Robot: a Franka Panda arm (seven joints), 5 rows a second.
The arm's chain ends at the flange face. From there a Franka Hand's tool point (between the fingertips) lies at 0.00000 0.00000 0.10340 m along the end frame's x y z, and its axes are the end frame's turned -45 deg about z.
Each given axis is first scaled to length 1.
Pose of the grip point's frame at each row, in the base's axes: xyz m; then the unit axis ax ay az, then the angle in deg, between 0 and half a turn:
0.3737, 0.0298, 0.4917, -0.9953, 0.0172, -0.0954, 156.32
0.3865, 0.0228, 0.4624, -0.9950, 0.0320, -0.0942, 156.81
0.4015, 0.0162, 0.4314, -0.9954, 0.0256, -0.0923, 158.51
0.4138, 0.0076, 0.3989, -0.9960, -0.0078, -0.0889, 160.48
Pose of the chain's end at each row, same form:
0.3542, -0.0112, 0.5846, -0.9171, 0.3986, -0.0079, 153.96
0.3666, -0.0171, 0.5557, -0.9111, 0.4122, -0.0086, 154.46
0.3822, -0.0210, 0.5259, -0.9137, 0.4063, -0.0127, 156.11
0.3963, -0.0270, 0.4948, -0.9267, 0.3754, -0.0164, 158.08

